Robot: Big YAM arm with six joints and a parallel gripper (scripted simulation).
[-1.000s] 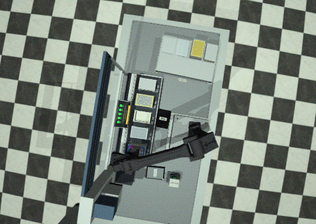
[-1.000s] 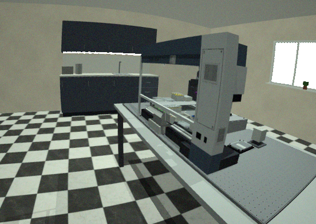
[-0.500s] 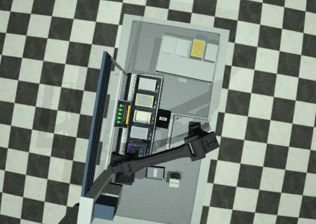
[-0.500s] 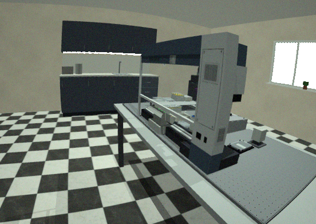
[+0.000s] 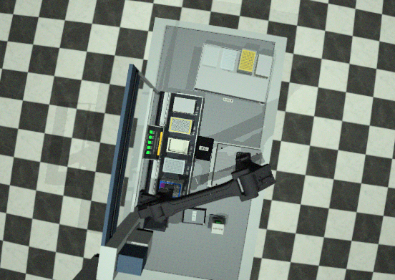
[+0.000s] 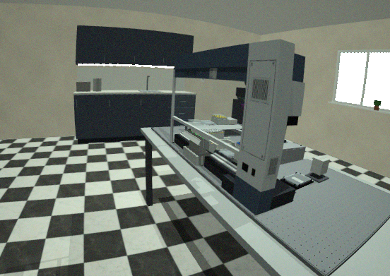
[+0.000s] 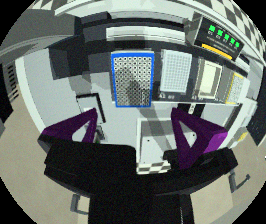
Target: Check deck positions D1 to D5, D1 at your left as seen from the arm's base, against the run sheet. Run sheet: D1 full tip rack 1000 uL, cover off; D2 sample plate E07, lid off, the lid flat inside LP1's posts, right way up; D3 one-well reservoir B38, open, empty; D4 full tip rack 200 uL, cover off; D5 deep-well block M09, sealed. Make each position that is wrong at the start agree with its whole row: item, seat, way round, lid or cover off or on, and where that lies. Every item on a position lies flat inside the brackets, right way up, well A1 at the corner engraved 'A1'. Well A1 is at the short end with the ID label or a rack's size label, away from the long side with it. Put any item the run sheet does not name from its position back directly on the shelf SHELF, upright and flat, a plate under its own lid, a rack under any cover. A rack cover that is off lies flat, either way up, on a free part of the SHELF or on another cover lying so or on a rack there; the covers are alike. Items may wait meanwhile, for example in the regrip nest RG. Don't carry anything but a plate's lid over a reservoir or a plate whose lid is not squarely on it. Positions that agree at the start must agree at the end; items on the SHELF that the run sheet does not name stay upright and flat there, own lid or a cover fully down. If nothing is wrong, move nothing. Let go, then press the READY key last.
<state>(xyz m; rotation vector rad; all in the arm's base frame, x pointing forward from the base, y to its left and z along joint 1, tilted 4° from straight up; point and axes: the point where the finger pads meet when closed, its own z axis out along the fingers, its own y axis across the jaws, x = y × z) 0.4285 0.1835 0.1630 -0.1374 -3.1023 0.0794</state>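
Now: the clear plate 190 mm below my hand and 120 mm to the right of it. Round my hand: cream reservoir (240 mm to the right, 190 mm below, 20 mm behind); then blue-framed tip rack (130 mm below, 10 mm behind); then gantry housing (210 mm to the left, 180 mm ahead, 20 mm above).
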